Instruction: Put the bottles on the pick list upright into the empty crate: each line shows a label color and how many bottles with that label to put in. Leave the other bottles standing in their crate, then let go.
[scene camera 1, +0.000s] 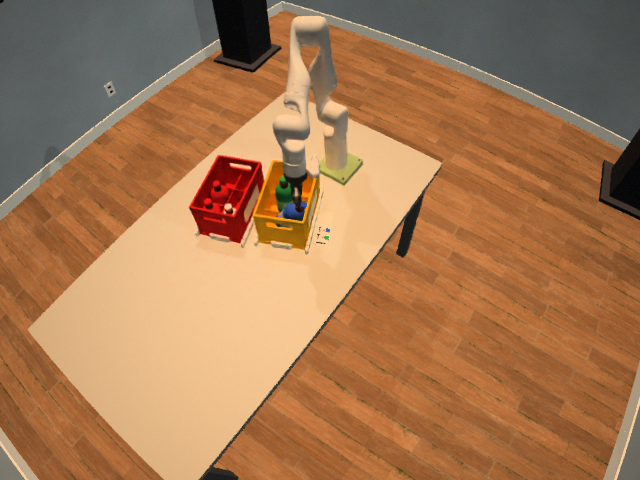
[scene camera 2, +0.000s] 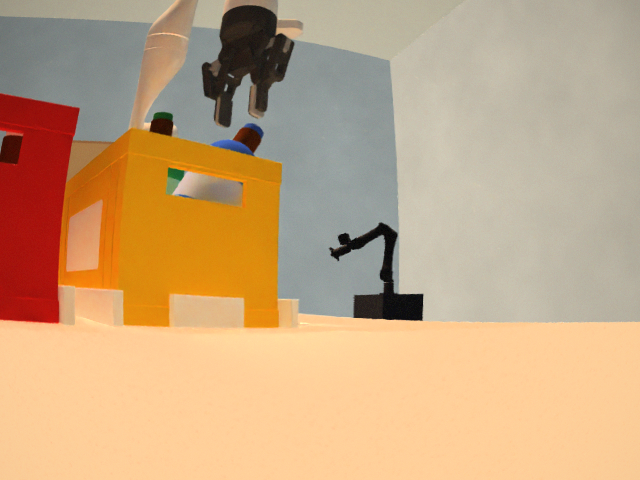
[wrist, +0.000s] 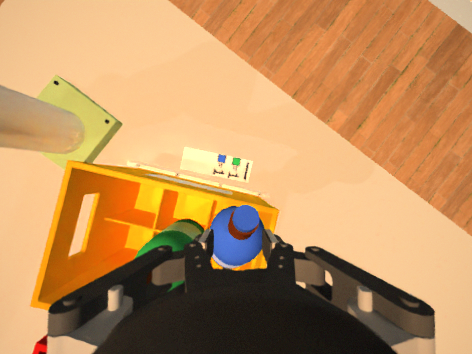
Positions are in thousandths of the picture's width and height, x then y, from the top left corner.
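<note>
The gripper (scene camera 2: 373, 253) is visible, and the wrist view shows the gripper (wrist: 503, 677) too. The scene also has a blue bottle (wrist: 503, 648), a green bottle (wrist: 385, 657) and a pick list (wrist: 414, 453).
</note>
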